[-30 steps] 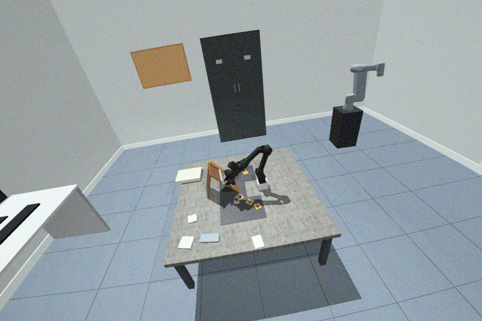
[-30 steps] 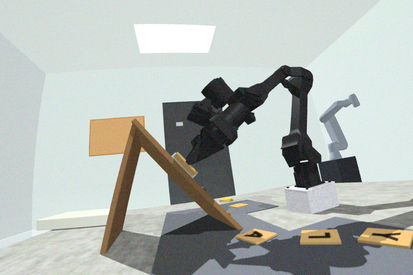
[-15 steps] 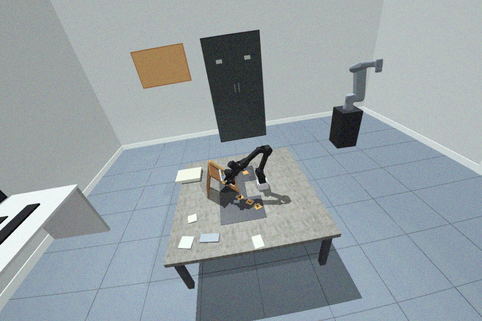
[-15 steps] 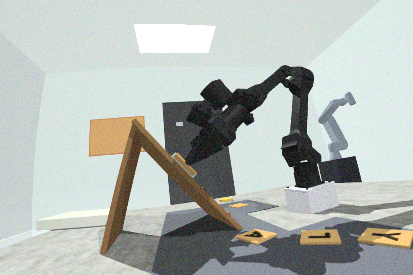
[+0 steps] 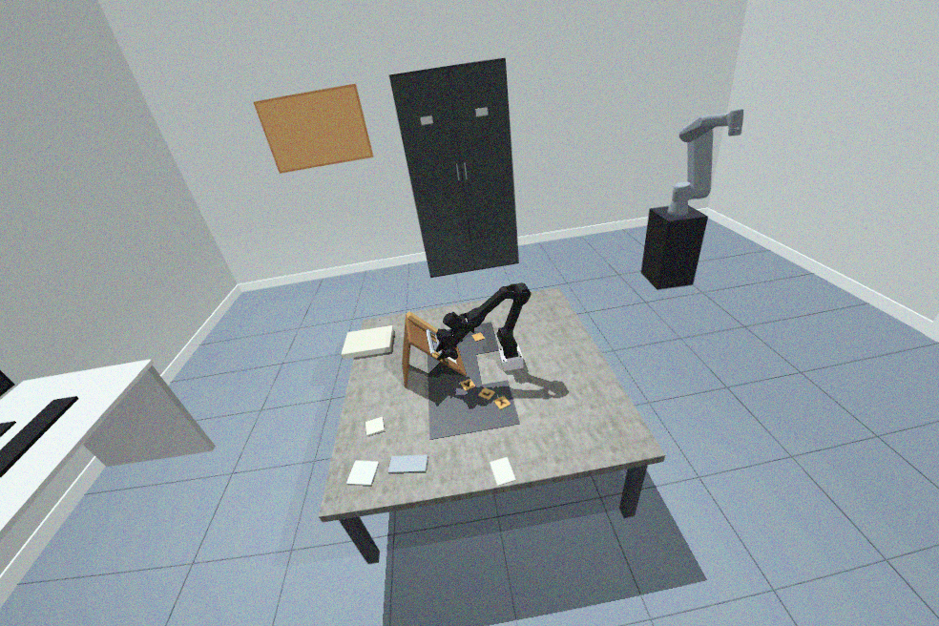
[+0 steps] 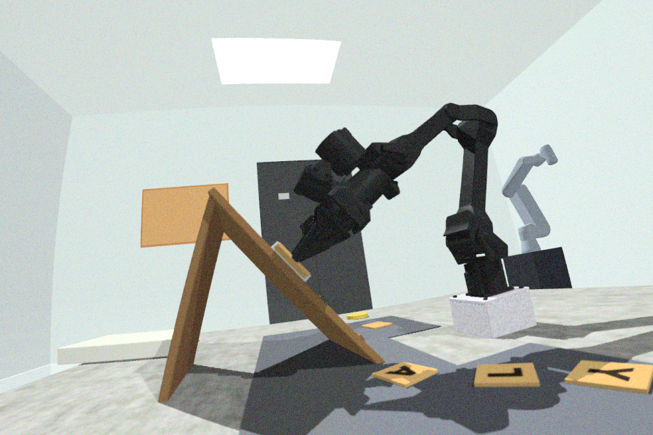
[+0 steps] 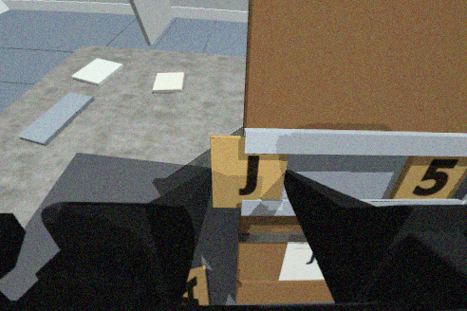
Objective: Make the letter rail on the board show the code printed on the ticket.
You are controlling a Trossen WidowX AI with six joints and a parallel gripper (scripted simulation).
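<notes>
Right now my gripper tip is 2 cm short of the orange tile marked 5 and 15 cm to the left of it. Also, from my gripper tip: white ticket 5 cm behind, 10 cm to the right, 9 cm below; then j tile right at my gripper tip; then dark mat 15 cm behind, 5 cm to the right, 16 cm below.
</notes>
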